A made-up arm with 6 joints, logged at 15 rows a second.
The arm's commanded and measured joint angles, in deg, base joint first. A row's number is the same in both.
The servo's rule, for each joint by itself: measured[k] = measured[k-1] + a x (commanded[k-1-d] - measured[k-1]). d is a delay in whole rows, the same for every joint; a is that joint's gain. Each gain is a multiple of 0.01, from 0.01 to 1. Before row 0 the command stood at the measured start. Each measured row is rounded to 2 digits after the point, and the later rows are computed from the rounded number. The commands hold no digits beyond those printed.
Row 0, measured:
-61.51 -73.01 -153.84 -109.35 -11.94 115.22
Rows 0 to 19, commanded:
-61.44 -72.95 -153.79 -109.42 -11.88 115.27
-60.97 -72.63 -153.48 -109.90 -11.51 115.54
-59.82 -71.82 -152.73 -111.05 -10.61 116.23
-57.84 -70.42 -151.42 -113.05 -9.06 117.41
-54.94 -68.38 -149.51 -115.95 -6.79 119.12
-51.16 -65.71 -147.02 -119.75 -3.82 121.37
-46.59 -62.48 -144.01 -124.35 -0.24 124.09
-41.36 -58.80 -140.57 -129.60 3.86 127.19
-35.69 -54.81 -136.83 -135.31 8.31 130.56
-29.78 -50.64 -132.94 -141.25 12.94 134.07
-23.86 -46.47 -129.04 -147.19 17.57 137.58
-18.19 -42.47 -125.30 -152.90 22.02 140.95
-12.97 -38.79 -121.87 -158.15 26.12 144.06
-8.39 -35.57 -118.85 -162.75 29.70 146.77
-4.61 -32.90 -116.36 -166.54 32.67 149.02
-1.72 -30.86 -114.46 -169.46 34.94 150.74
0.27 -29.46 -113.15 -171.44 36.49 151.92
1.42 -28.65 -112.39 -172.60 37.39 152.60
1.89 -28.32 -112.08 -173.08 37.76 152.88
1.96 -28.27 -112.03 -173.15 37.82 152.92
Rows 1 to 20, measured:
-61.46 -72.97 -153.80 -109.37 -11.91 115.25
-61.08 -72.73 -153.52 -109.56 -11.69 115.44
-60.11 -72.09 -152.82 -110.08 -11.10 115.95
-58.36 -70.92 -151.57 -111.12 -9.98 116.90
-55.73 -69.14 -149.74 -112.81 -8.23 118.34
-52.21 -66.74 -147.32 -115.24 -5.80 120.31
-47.88 -63.76 -144.37 -118.43 -2.74 122.77
-42.86 -60.29 -140.99 -122.34 0.89 125.64
-37.34 -56.45 -137.29 -126.88 4.97 128.84
-31.52 -52.38 -133.42 -131.91 9.35 132.24
-25.62 -48.24 -129.52 -137.26 13.87 135.71
-19.90 -44.20 -125.76 -142.73 18.35 139.12
-14.56 -40.41 -122.30 -148.13 22.62 142.33
-9.81 -37.02 -119.23 -153.25 26.51 145.22
-5.81 -34.14 -116.68 -157.90 29.90 147.69
-2.66 -31.84 -114.70 -161.95 32.67 149.67
-0.40 -30.17 -113.32 -165.27 34.77 151.13
1.00 -29.11 -112.49 -167.84 36.21 152.09
1.69 -28.56 -112.13 -169.67 37.06 152.60
1.90 -28.36 -112.04 -170.89 37.48 152.81
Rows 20 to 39, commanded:
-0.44 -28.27 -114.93 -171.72 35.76 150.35
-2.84 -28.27 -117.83 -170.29 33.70 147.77
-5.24 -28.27 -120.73 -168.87 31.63 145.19
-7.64 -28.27 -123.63 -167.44 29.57 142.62
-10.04 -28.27 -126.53 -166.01 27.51 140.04
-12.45 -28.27 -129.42 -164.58 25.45 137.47
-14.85 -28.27 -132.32 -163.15 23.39 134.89
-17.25 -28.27 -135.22 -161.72 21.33 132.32
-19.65 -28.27 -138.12 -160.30 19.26 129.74
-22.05 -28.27 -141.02 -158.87 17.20 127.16
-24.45 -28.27 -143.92 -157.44 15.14 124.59
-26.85 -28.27 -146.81 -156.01 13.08 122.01
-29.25 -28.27 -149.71 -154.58 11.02 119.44
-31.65 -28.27 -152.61 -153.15 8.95 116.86
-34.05 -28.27 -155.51 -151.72 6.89 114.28
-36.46 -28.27 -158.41 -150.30 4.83 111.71
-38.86 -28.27 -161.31 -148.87 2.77 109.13
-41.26 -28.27 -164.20 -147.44 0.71 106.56
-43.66 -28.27 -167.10 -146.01 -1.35 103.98
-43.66 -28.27 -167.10 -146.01 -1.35 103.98
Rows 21 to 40, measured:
0.10 -28.30 -114.61 -171.18 36.53 151.21
-2.16 -28.28 -117.48 -170.87 34.97 148.97
-4.53 -28.27 -120.37 -170.17 33.13 146.51
-6.92 -28.27 -123.27 -169.21 31.17 143.98
-9.32 -28.27 -126.17 -168.09 29.16 141.42
-11.73 -28.27 -129.06 -166.86 27.12 138.85
-14.13 -28.27 -131.96 -165.56 25.07 136.28
-16.53 -28.27 -134.86 -164.22 23.01 133.71
-18.93 -28.27 -137.76 -162.85 20.95 131.13
-21.33 -28.27 -140.66 -161.46 18.89 128.55
-23.73 -28.27 -143.56 -160.05 16.83 125.98
-26.13 -28.27 -146.45 -158.64 14.77 123.40
-28.53 -28.27 -149.35 -157.22 12.71 120.83
-30.93 -28.27 -152.25 -155.80 10.64 118.25
-33.33 -28.27 -155.15 -154.37 8.58 115.67
-35.74 -28.27 -158.05 -152.95 6.52 113.10
-38.14 -28.27 -160.95 -151.52 4.46 110.52
-40.54 -28.27 -163.84 -150.09 2.40 107.95
-42.94 -28.27 -166.74 -148.66 0.34 105.37
-43.49 -28.27 -167.06 -147.73 -0.59 104.47

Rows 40 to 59, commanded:
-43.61 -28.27 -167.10 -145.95 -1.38 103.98
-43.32 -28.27 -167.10 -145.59 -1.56 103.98
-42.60 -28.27 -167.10 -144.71 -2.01 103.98
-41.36 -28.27 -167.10 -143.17 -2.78 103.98
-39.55 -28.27 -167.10 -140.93 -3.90 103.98
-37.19 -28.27 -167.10 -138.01 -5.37 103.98
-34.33 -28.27 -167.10 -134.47 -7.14 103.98
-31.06 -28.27 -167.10 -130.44 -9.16 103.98
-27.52 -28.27 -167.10 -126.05 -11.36 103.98
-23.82 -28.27 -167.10 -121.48 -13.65 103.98
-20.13 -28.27 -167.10 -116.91 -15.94 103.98
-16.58 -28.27 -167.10 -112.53 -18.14 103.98
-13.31 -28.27 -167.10 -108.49 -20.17 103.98
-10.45 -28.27 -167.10 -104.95 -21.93 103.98
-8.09 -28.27 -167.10 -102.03 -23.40 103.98
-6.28 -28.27 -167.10 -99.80 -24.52 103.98
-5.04 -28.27 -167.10 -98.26 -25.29 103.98
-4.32 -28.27 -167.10 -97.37 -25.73 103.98
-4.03 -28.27 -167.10 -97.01 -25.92 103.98
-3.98 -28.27 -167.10 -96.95 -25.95 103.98
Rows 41 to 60, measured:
-43.58 -28.27 -167.10 -147.11 -1.02 104.15
-43.38 -28.27 -167.10 -146.58 -1.32 104.04
-42.78 -28.27 -167.10 -145.93 -1.70 104.00
-41.69 -28.27 -167.10 -144.96 -2.29 103.99
-40.04 -28.27 -167.10 -143.55 -3.18 103.98
-37.85 -28.27 -167.10 -141.61 -4.38 103.98
-35.14 -28.27 -167.10 -139.11 -5.90 103.98
-32.00 -28.27 -167.10 -136.08 -7.69 103.98
-28.55 -28.27 -167.10 -132.57 -9.71 103.98
-24.91 -28.27 -167.10 -128.69 -11.88 103.98
-21.23 -28.27 -167.10 -124.57 -14.11 103.98
-17.65 -28.27 -167.10 -120.36 -16.33 103.98
-14.31 -28.27 -167.10 -116.21 -18.44 103.98
-11.34 -28.27 -167.10 -112.27 -20.36 103.98
-8.84 -28.27 -167.10 -108.69 -22.03 103.98
-6.87 -28.27 -167.10 -105.58 -23.40 103.98
-5.46 -28.27 -167.10 -103.02 -24.44 103.98
-4.58 -28.27 -167.10 -101.04 -25.15 103.98
-4.16 -28.27 -167.10 -99.63 -25.57 103.98
-4.02 -28.27 -167.10 -98.69 -25.78 103.98

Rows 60 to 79, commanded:
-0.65 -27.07 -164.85 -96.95 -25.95 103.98
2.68 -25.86 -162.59 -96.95 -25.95 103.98
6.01 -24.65 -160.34 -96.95 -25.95 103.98
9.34 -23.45 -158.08 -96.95 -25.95 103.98
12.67 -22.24 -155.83 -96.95 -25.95 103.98
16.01 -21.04 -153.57 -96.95 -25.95 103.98
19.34 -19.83 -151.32 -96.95 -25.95 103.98
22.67 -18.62 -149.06 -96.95 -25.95 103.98
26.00 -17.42 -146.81 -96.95 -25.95 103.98
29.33 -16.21 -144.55 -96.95 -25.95 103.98
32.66 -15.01 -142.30 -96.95 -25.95 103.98
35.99 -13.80 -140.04 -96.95 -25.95 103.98
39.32 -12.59 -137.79 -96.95 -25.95 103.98
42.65 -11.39 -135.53 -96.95 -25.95 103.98
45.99 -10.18 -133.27 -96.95 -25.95 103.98
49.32 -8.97 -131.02 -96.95 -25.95 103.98
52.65 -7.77 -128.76 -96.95 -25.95 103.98
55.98 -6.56 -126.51 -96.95 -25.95 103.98
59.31 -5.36 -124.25 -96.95 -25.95 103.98
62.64 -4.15 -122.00 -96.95 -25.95 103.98
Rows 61 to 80, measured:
-1.43 -27.43 -165.10 -98.08 -25.87 103.98
1.73 -26.33 -162.87 -97.68 -25.91 103.98
5.03 -25.15 -160.62 -97.42 -25.93 103.98
8.35 -23.96 -158.36 -97.26 -25.94 103.98
11.68 -22.76 -156.11 -97.15 -25.95 103.98
15.01 -21.56 -153.85 -97.08 -25.95 103.98
18.34 -20.35 -151.60 -97.03 -25.95 103.98
21.67 -19.14 -149.34 -97.00 -25.95 103.98
25.00 -17.94 -147.09 -96.98 -25.95 103.98
28.33 -16.73 -144.83 -96.97 -25.95 103.98
31.66 -15.53 -142.58 -96.96 -25.95 103.98
34.99 -14.32 -140.32 -96.96 -25.95 103.98
38.32 -13.11 -138.07 -96.96 -25.95 103.98
41.65 -11.91 -135.81 -96.96 -25.95 103.98
44.99 -10.70 -133.55 -96.96 -25.95 103.98
48.32 -9.49 -131.30 -96.96 -25.95 103.98
51.65 -8.29 -129.04 -96.96 -25.95 103.98
54.98 -7.08 -126.79 -96.96 -25.95 103.98
58.31 -5.88 -124.53 -96.96 -25.95 103.98
61.64 -4.67 -122.28 -96.96 -25.95 103.98

